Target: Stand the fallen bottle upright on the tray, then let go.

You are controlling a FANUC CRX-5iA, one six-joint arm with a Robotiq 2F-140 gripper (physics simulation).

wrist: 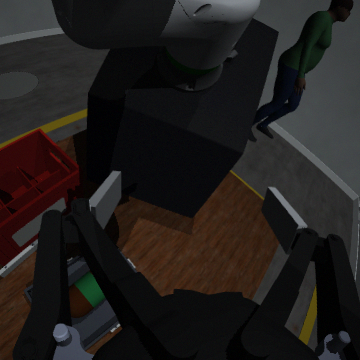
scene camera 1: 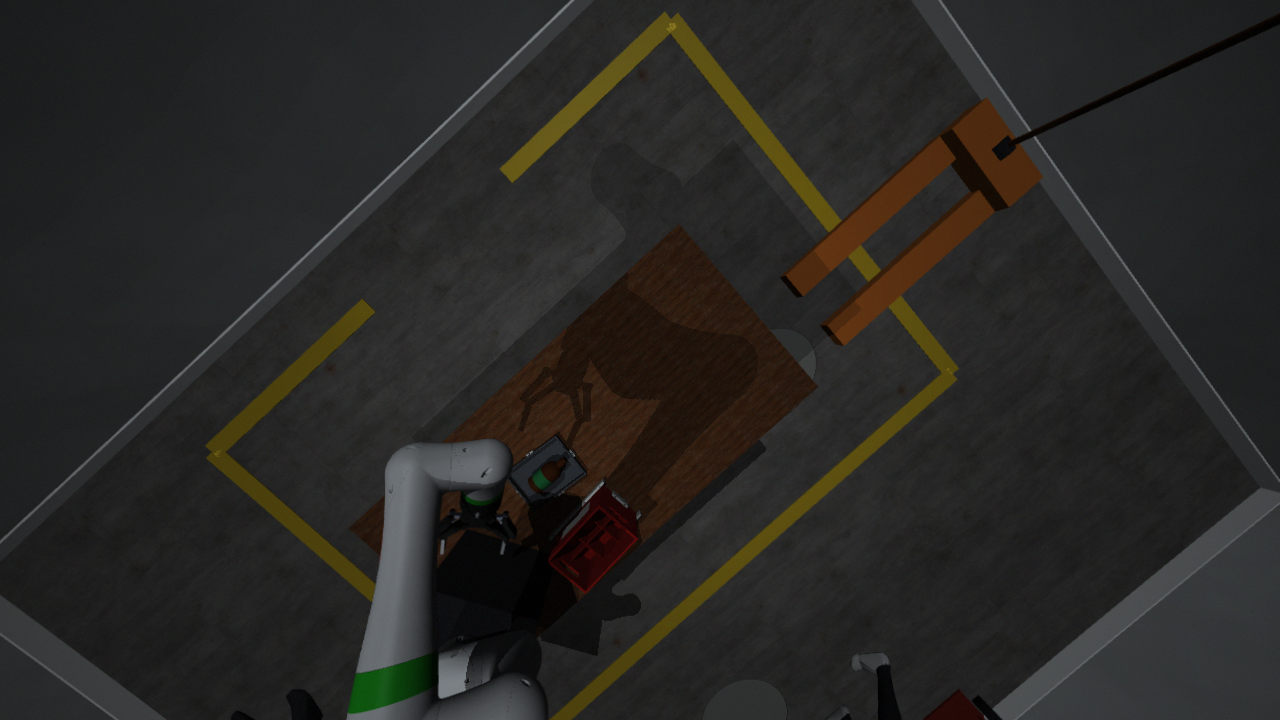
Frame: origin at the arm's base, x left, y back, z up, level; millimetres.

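Seen in the pictures: gripper, fingertip midpoint: point(wrist: 194, 191) point(scene camera 1: 473, 549); arm's base, link origin: point(wrist: 189, 62).
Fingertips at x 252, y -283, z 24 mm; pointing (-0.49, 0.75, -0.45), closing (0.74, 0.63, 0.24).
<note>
Pixels of each thing's middle, then the offset from my fingertips to it. "spot": a spot on its surface instead. Level surfaces: height alone.
- fallen bottle, body centre: point(wrist: 79, 298) point(scene camera 1: 550, 472) dx -43, dy -129, dz -396 mm
- small grey tray, surface spot: point(wrist: 97, 321) spot: dx +23, dy -128, dz -433 mm
- red crate, body centre: point(wrist: 19, 196) point(scene camera 1: 594, 535) dx -329, dy -123, dz -350 mm
- table, surface height: dz -438 mm
The fallen bottle point(scene camera 1: 547, 474) point(wrist: 90, 289), brown with a green band, lies on its side in the small grey tray point(scene camera 1: 550, 447) point(wrist: 97, 321) on the wooden table. In the wrist view, the left finger linkage hides part of the bottle and tray. My gripper point(scene camera 1: 472, 547) point(wrist: 194, 191) is open, with its pads wide apart and nothing between them. In the scene view it is to the lower left of the tray, apart from the bottle.
A red crate point(scene camera 1: 565, 573) point(wrist: 15, 220) with dividers stands beside the tray on the table point(scene camera 1: 680, 268) point(wrist: 200, 260). A dark block point(scene camera 1: 483, 573) point(wrist: 175, 155) is near the gripper. Orange forks point(scene camera 1: 875, 214) are beyond the table's far end. A person point(wrist: 312, 45) stands in the background.
</note>
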